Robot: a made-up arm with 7 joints.
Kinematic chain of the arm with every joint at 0, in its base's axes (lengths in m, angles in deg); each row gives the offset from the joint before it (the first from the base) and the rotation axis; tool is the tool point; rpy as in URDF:
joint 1: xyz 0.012 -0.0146 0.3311 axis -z
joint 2: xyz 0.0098 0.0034 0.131 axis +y
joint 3: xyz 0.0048 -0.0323 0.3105 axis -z
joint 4: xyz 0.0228 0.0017 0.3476 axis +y
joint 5: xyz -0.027 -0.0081 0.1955 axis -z
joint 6: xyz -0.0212 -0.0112 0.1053 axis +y
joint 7: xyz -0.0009 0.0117 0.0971 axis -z
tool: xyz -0.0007 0.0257 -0.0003 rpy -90 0 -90
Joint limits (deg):
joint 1: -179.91..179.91
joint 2: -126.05..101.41
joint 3: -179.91..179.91
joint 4: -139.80..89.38
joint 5: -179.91..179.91
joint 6: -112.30..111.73
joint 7: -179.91..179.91
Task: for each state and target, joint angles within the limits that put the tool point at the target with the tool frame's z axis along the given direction. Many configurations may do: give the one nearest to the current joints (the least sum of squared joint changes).
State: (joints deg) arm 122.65 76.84 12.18 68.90 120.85 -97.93 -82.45
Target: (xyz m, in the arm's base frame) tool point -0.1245 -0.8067 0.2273 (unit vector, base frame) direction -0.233 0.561 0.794
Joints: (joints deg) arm 89.37 90.50 43.71 49.83 143.96 -112.30 -137.69
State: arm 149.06 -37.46 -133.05 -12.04 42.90 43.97 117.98
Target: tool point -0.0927 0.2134 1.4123 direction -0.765 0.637 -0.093
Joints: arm 124.59 -14.65 -103.56 -34.02 61.17 34.17 146.63
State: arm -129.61 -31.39 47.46 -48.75 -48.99 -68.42 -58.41
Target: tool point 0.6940 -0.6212 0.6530 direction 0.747 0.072 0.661
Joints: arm -154.92 -76.28 82.04 -37.92 -5.78 -21.55 -20.19
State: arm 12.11 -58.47 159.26 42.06 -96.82 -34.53 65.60
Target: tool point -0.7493 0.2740 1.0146 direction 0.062 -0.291 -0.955
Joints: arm 26.79 -40.47 150.50 38.76 -104.38 -50.94 115.06
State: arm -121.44 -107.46 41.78 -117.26 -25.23 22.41 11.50
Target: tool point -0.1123 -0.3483 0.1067 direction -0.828 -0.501 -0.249
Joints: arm -86.89 -103.13 28.94 -115.11 -39.73 -11.26 -1.20
